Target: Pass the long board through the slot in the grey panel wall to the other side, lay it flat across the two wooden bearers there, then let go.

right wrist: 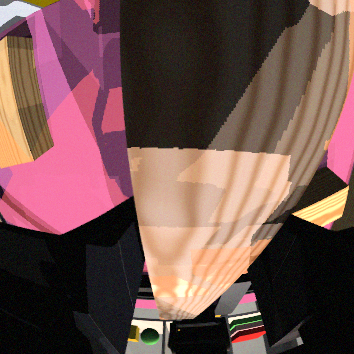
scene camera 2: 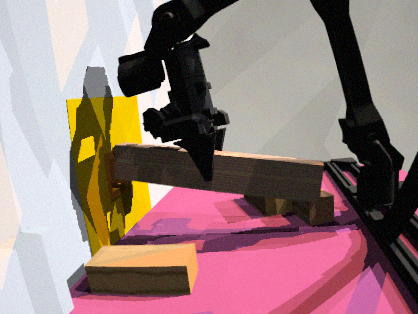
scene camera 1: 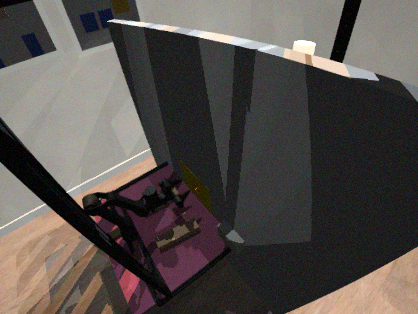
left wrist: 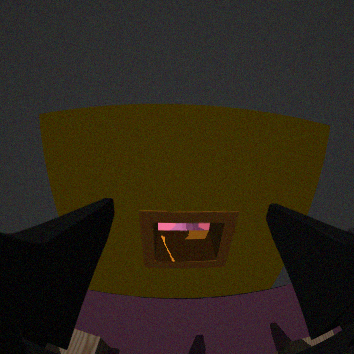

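Seen in the pictures: left gripper, fingertip midpoint: [scene camera 1: 185, 184] [left wrist: 194, 210]; right gripper, fingertip midpoint: [right wrist: 191, 197] [scene camera 2: 212, 177]; left arm's base at its link origin: [scene camera 1: 131, 236]; right arm's base at its link origin: [scene camera 2: 379, 201].
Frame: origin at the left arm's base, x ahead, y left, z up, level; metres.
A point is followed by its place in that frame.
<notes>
The long board [scene camera 2: 265, 172] {x 0.726, y -0.047, z 0.077 m} [right wrist: 210, 190] tilts slightly in scene camera 2, its right end lower. My right gripper [scene camera 2: 212, 162] {x 0.642, y -0.022, z 0.069 m} [right wrist: 191, 197] {x 0.642, y -0.022, z 0.069 m} is shut on it near mid-length. Its left end is at the brown slot frame [scene camera 2: 110, 165] {x 0.455, y 0.012, z 0.095 m} [left wrist: 147, 240] {x 0.430, y 0.018, z 0.092 m}; whether it is inside is unclear. The left wrist view shows pink and orange through the opening. My left gripper [scene camera 1: 184, 192] {x 0.378, y -0.017, z 0.161 m} [left wrist: 194, 210] {x 0.378, y -0.017, z 0.161 m} is open and empty, facing the slot on the other side of the grey panel wall [scene camera 1: 280, 150] {x 0.432, y -0.476, z 0.692 m} [left wrist: 175, 50] {x 0.432, y -0.005, z 0.255 m}. There a wooden bearer [scene camera 1: 177, 236] [left wrist: 82, 342] and part of another bearer [left wrist: 320, 337] {x 0.320, y -0.169, z 0.019 m} show.
A yellow plate [scene camera 2: 130, 125] {x 0.483, y 0.062, z 0.159 m} [left wrist: 175, 150] {x 0.431, y -0.007, z 0.180 m} surrounds the slot. On the right arm's side, a wooden block [scene camera 2: 140, 270] {x 0.588, y -0.230, z 0.014 m} [right wrist: 22, 95] {x 0.575, y -0.167, z 0.008 m} lies in the foreground, and two wooden blocks [scene camera 2: 275, 205] {x 0.737, y 0.037, z -0.001 m} [scene camera 2: 320, 207] {x 0.809, y -0.025, z 0.009 m} stand below the board's right half. Black rails [scene camera 2: 350, 185] {x 0.891, y 0.123, z -0.001 m} edge the pink mat.
</notes>
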